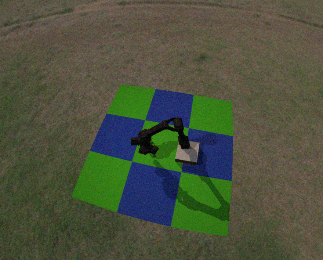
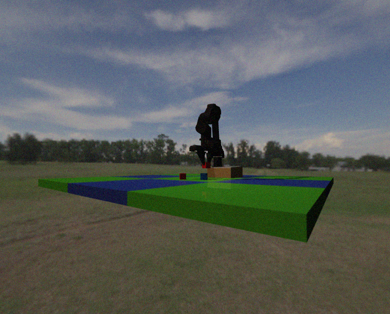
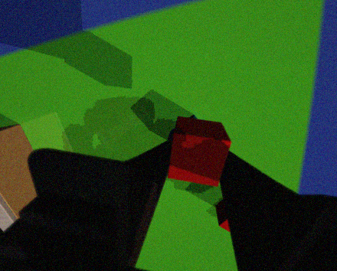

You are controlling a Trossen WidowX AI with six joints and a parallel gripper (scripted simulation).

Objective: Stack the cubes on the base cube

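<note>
Now: gripper tip 60 mm above the blue cube, 20 mm to the left of it and 10 mm past it. Round my gripper tip: red cube: right at my gripper tip.
</note>
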